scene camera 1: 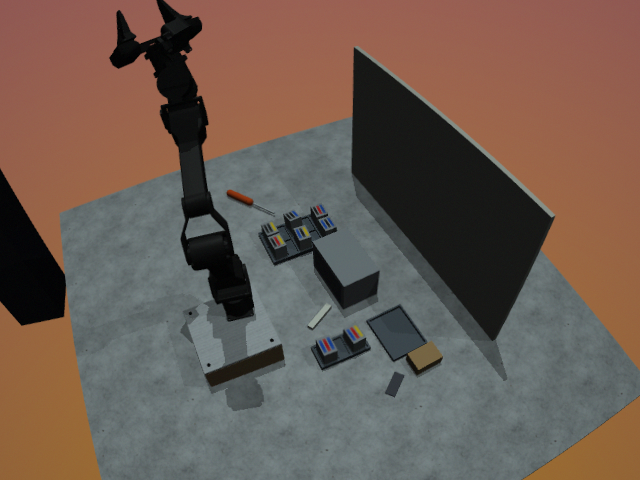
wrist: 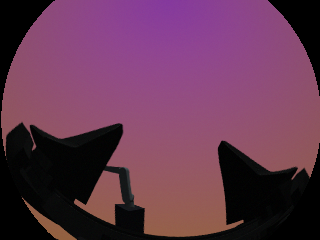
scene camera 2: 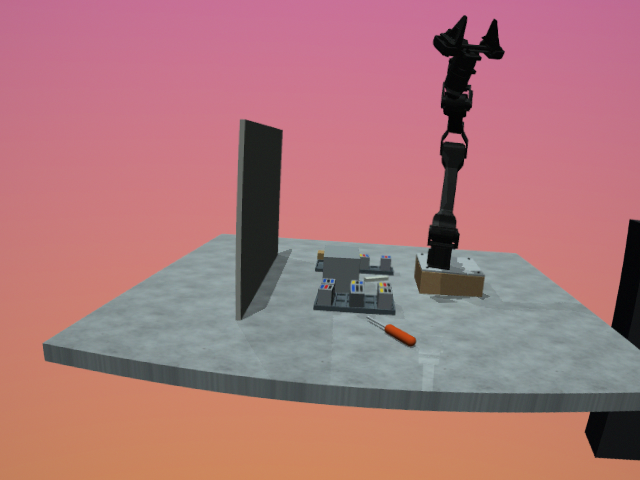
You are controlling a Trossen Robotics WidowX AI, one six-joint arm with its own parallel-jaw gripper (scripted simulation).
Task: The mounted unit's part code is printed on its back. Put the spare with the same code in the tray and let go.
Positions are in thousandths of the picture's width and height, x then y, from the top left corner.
Labels:
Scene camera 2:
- my gripper: 752,36
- mounted unit: 535,549
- tall wall panel: 405,305

